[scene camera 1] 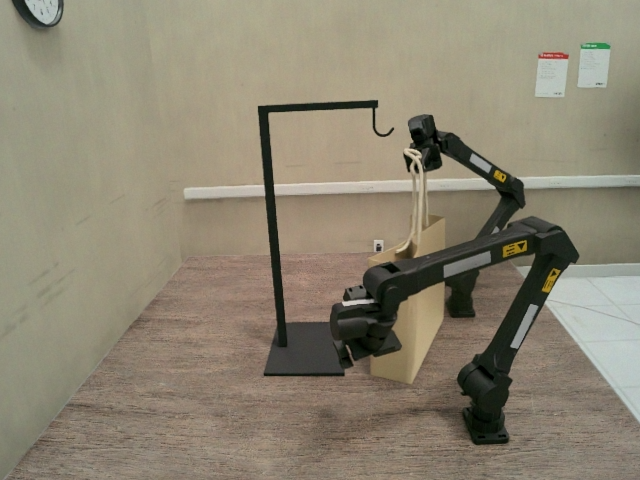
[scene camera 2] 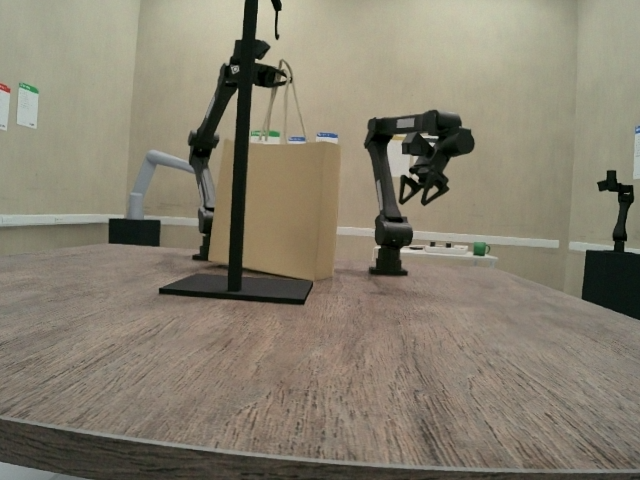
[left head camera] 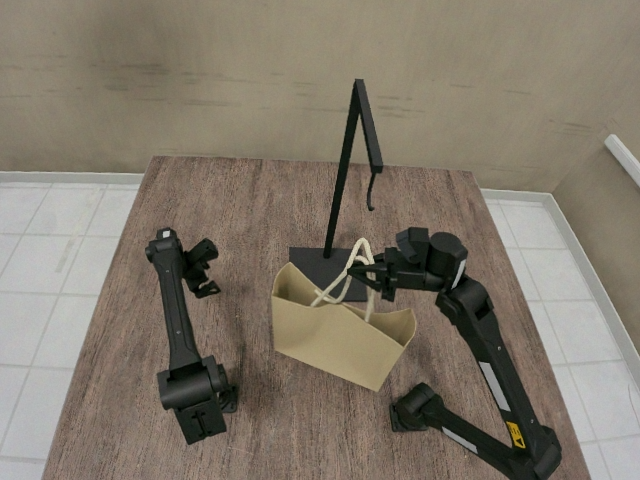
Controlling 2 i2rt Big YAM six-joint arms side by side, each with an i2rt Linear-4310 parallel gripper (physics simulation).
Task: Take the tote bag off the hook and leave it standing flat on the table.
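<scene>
The tan tote bag (left head camera: 330, 330) (scene camera 1: 426, 310) (scene camera 2: 289, 206) is off the hook (left head camera: 370, 198) (scene camera 1: 382, 135) (scene camera 2: 277, 31). It is roughly upright with its underside at or near the table; contact is hard to tell. My right gripper (left head camera: 353, 269) (scene camera 2: 289, 78) is shut on the rope handles (left head camera: 363, 240) (scene camera 1: 412, 150) (scene camera 2: 282, 60), whose loops rise above its fingertips. The handles stretch up from the bag's open top. My left gripper (left head camera: 209, 281) (scene camera 2: 413, 201) is open and empty, apart from the bag; in scene camera 1 its arm hides part of the bag.
The black stand (left head camera: 338, 196) (scene camera 1: 272, 232) (scene camera 2: 238, 180) has its flat base (left head camera: 310, 266) (scene camera 1: 305, 361) (scene camera 2: 273, 290) beside the bag, and its top arm (left head camera: 369, 129) (scene camera 1: 320, 106) reaches out above. The wooden table (left head camera: 248, 206) (scene camera 1: 180, 387) (scene camera 2: 387, 372) carries both arm bases.
</scene>
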